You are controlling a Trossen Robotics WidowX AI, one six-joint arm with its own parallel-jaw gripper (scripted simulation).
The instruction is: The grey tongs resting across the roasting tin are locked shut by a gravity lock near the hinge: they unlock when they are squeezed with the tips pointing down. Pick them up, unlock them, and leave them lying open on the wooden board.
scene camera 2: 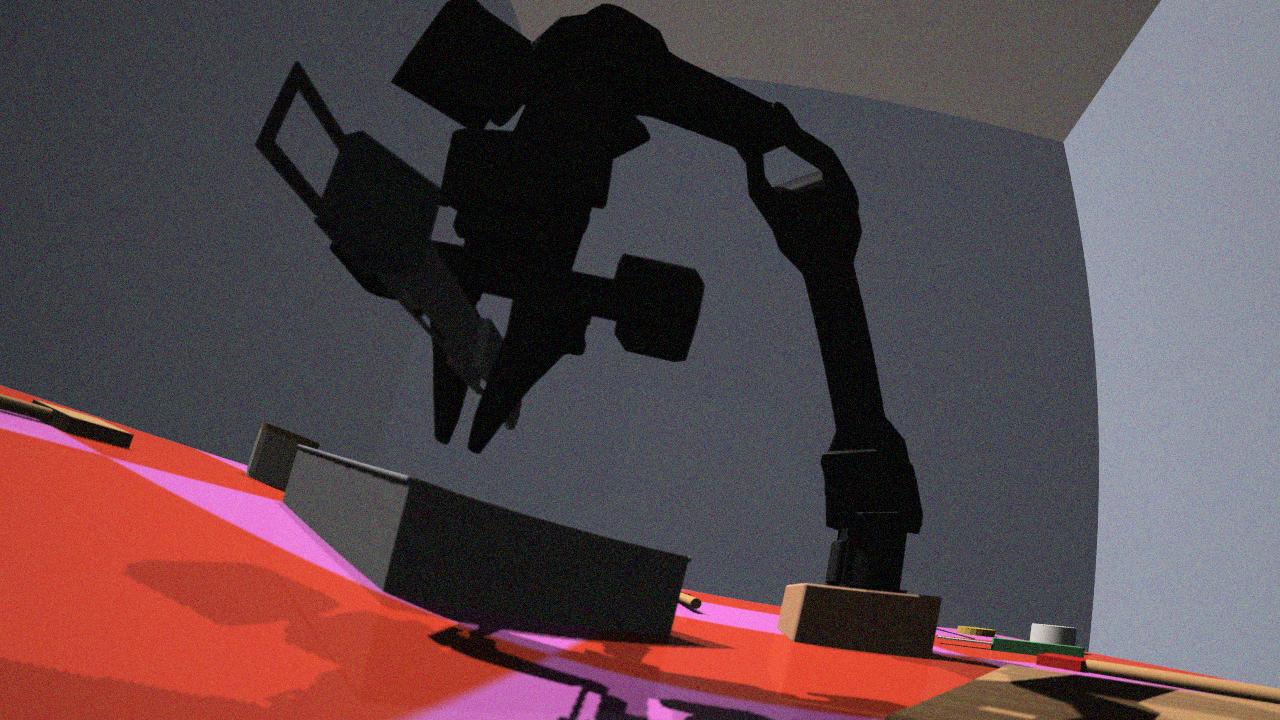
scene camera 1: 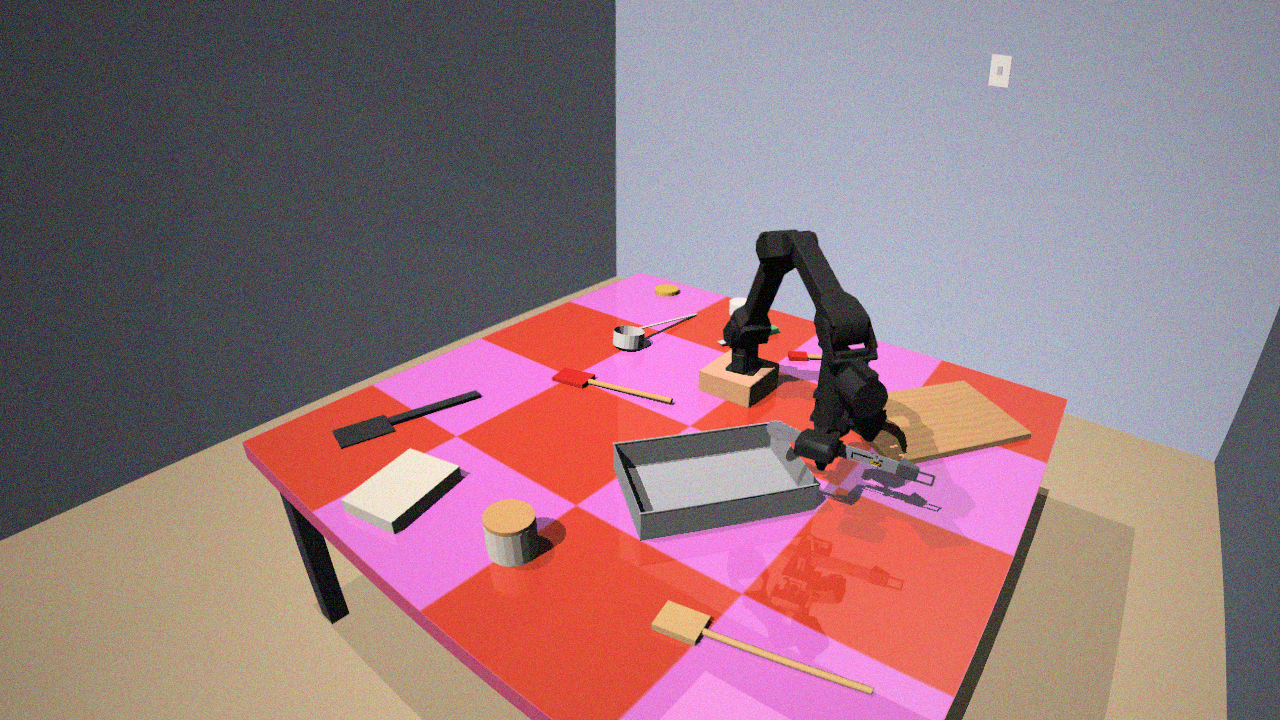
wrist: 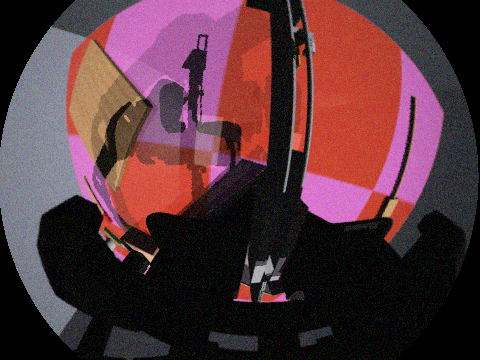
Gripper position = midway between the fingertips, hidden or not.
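You can see the gripper (scene camera 2: 457, 447), and it's there in scene camera 1 (scene camera 1: 822, 467) and in the wrist view (wrist: 261, 194) too. There's a saucepan (scene camera 1: 626, 337), and there's also a wooden spatula (scene camera 1: 681, 623), which you'd spot in the wrist view (wrist: 389, 204) as well.
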